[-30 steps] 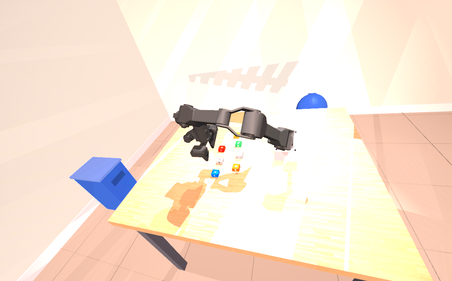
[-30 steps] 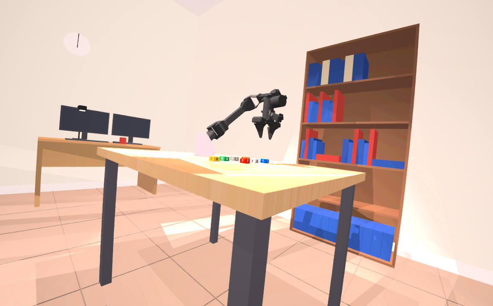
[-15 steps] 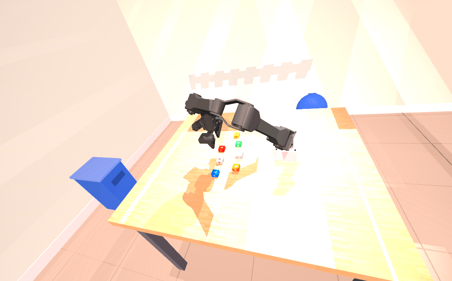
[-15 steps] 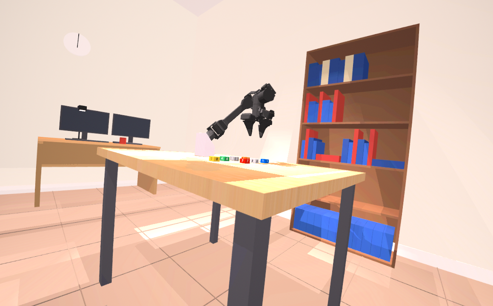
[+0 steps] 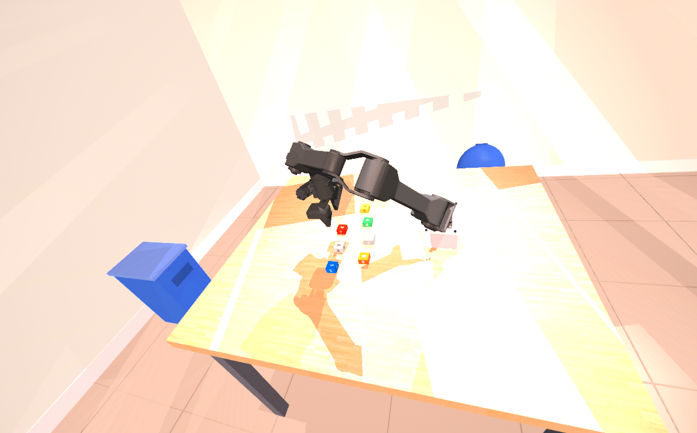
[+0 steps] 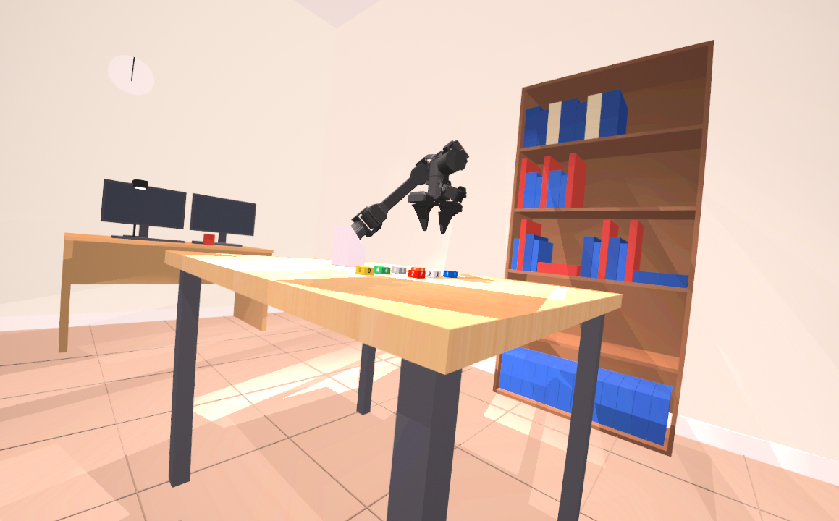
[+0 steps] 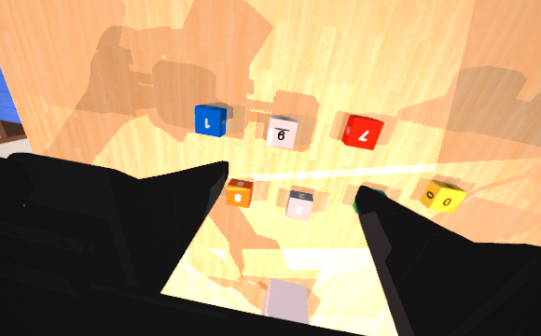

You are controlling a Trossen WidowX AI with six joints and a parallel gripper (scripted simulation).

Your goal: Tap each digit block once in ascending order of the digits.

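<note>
Now: the yellow block 40 mm behind my gripper tip, 210 mm to the right of it and 120 mm below it. Round my gripper tip: red block: 20 mm ahead, 80 mm to the right, 120 mm below; then blue block: 100 mm to the left, 120 mm below; then white block: 10 mm to the left, 120 mm below.
</note>
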